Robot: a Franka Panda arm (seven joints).
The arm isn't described. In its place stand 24 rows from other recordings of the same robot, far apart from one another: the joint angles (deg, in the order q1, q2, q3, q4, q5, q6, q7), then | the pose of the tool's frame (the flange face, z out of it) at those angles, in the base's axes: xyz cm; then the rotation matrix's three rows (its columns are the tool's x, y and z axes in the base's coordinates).
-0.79, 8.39, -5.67, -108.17, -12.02, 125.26, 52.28 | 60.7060 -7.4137 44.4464; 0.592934 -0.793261 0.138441; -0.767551 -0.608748 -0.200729; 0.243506 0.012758 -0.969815
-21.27, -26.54, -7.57, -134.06, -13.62, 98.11, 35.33 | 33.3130 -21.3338 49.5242; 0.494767 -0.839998 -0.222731; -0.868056 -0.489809 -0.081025; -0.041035 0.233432 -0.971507
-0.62, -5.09, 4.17, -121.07, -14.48, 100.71, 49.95 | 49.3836 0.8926 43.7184; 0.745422 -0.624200 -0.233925; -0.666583 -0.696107 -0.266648; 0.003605 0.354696 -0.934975
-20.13, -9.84, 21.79, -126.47, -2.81, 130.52, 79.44 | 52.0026 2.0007 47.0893; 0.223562 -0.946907 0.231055; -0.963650 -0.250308 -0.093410; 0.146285 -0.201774 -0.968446
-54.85, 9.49, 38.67, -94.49, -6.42, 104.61, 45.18 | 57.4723 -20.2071 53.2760; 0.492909 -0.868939 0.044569; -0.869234 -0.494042 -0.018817; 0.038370 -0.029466 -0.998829
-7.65, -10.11, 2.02, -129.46, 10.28, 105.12, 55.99 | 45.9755 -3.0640 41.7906; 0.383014 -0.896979 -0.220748; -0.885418 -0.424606 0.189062; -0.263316 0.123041 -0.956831
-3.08, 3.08, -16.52, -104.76, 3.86, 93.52, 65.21 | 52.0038 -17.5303 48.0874; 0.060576 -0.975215 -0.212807; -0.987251 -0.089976 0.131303; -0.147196 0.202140 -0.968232
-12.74, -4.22, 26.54, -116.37, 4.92, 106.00, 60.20 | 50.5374 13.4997 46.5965; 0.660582 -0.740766 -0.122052; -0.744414 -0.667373 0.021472; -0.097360 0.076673 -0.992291
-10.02, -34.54, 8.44, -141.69, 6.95, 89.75, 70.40 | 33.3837 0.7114 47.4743; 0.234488 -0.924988 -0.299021; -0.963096 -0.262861 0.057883; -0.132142 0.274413 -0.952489
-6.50, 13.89, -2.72, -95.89, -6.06, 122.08, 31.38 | 64.5255 -10.6796 48.2287; 0.766775 -0.611200 0.196190; -0.596652 -0.791338 -0.133383; 0.236777 -0.014782 -0.971452
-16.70, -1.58, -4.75, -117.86, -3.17, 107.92, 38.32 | 48.8127 -19.6463 43.6494; 0.515009 -0.843379 -0.153225; -0.852948 -0.521960 0.006090; -0.085114 0.127557 -0.988172
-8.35, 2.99, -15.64, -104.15, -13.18, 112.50, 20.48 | 53.2196 -25.0083 51.4589; 0.766644 -0.642067 0.002500; -0.621770 -0.743369 -0.246586; 0.160183 0.187490 -0.969118
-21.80, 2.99, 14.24, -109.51, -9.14, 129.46, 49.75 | 59.4380 -8.5494 49.8066; 0.564894 -0.776275 0.279807; -0.773321 -0.616335 -0.148682; 0.287873 -0.132391 -0.948473
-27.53, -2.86, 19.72, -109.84, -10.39, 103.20, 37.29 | 53.2948 -8.5667 50.6888; 0.740702 -0.665816 -0.089716; -0.669473 -0.720306 -0.181564; 0.056265 0.194548 -0.979278
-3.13, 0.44, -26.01, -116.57, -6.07, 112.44, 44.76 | 47.1770 -27.0523 43.4567; 0.320175 -0.940220 -0.116082; -0.947292 -0.316286 -0.051009; 0.011245 0.126295 -0.991929
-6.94, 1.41, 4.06, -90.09, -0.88, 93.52, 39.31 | 56.7157 -3.0597 61.5506; 0.740716 -0.670927 0.034585; -0.670856 -0.741429 -0.015346; 0.035939 -0.011835 -0.999284
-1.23, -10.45, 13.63, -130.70, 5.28, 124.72, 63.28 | 48.0992 11.1828 43.4139; 0.589807 -0.804840 0.066035; -0.807545 -0.587843 0.048087; 0.000116 -0.081688 -0.996658
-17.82, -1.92, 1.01, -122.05, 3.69, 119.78, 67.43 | 51.0954 -15.1008 42.2734; 0.068595 -0.997584 0.010996; -0.996207 -0.067900 0.054414; -0.053536 -0.014687 -0.998458
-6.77, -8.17, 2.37, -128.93, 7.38, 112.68, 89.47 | 48.0544 -2.8353 41.4063; -0.132973 -0.982864 -0.127661; -0.985450 0.117353 0.122949; -0.105860 0.142153 -0.984168
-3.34, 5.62, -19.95, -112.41, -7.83, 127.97, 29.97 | 54.7114 -23.4904 44.5376; 0.646902 -0.754313 0.111936; -0.728815 -0.654759 -0.200297; 0.224378 0.047992 -0.973320
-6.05, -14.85, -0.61, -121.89, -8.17, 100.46, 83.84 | 46.0858 -6.6902 51.0386; 0.033446 -0.991367 -0.126778; -0.992220 -0.017715 -0.123232; 0.119922 0.129914 -0.984246
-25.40, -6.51, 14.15, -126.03, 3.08, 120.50, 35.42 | 50.2199 -9.5297 43.1624; 0.665338 -0.746333 0.017678; -0.746542 -0.665159 0.015420; 0.000250 -0.023457 -0.999725
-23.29, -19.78, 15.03, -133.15, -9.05, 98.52, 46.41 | 40.9458 -6.9784 45.3052; 0.589943 -0.751113 -0.296305; -0.807212 -0.557441 -0.194083; -0.019394 0.353679 -0.935166
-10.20, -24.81, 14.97, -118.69, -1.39, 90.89, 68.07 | 41.4423 5.0715 59.2709; 0.429179 -0.901415 -0.057061; -0.897820 -0.418864 -0.135912; 0.098613 0.109561 -0.989076
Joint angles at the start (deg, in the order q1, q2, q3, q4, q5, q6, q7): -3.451 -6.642 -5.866 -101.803 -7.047 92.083 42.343
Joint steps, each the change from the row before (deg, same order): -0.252 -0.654 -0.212 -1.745 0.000 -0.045 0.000; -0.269 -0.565 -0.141 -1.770 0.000 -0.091 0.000; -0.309 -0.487 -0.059 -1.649 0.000 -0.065 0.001; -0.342 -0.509 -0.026 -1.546 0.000 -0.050 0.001; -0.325 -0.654 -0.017 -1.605 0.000 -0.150 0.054; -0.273 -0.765 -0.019 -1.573 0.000 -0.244 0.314; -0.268 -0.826 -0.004 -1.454 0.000 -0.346 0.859; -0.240 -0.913 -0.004 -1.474 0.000 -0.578 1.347; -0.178 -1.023 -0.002 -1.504 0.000 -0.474 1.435; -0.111 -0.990 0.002 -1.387 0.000 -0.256 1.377; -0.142 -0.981 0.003 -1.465 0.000 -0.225 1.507; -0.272 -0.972 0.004 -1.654 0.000 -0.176 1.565; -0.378 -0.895 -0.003 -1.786 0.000 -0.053 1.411
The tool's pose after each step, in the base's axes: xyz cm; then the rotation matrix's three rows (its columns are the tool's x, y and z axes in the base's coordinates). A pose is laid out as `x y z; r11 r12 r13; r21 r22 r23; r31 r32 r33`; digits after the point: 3 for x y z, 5 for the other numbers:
50.246 -10.253 58.416; 0.62288 -0.77703 -0.09078; -0.78211 -0.61581 -0.09531; 0.01816 0.13037 -0.99130
49.679 -10.538 57.448; 0.61770 -0.77821 -0.11333; -0.78642 -0.61119 -0.08942; 0.00032 0.14436 -0.98953
49.153 -10.777 56.518; 0.61271 -0.77877 -0.13455; -0.79014 -0.60717 -0.08385; -0.01639 0.15769 -0.98735
48.618 -11.007 55.694; 0.60745 -0.77942 -0.15329; -0.79374 -0.60317 -0.07852; -0.03126 0.16938 -0.98506
47.987 -11.194 54.936; 0.60142 -0.78017 -0.17211; -0.79759 -0.59880 -0.07278; -0.04628 0.18104 -0.98239
47.299 -11.322 54.285; 0.59219 -0.78310 -0.18990; -0.80357 -0.59143 -0.06697; -0.05987 0.19226 -0.97952
46.585 -11.425 53.767; 0.57541 -0.79143 -0.20626; -0.81483 -0.57645 -0.06130; -0.07039 0.20334 -0.97657
45.787 -11.484 53.275; 0.55137 -0.80328 -0.22524; -0.83034 -0.55454 -0.05491; -0.08080 0.21730 -0.97275
44.975 -11.479 52.856; 0.52698 -0.81501 -0.24095; -0.84529 -0.53204 -0.04913; -0.08815 0.22957 -0.96929
44.258 -11.426 52.519; 0.50484 -0.82575 -0.25153; -0.85834 -0.51113 -0.04475; -0.09161 0.23849 -0.96681
43.525 -11.386 52.108; 0.48008 -0.83687 -0.26301; -0.87210 -0.48769 -0.04006; -0.09474 0.24861 -0.96396
42.732 -11.422 51.541; 0.45207 -0.84790 -0.27695; -0.88650 -0.46146 -0.03425; -0.09876 0.26100 -0.96027
41.928 -11.527 50.817; 0.42434 -0.85705 -0.29225; -0.89954 -0.43596 -0.02759; -0.10376 0.27460 -0.95594

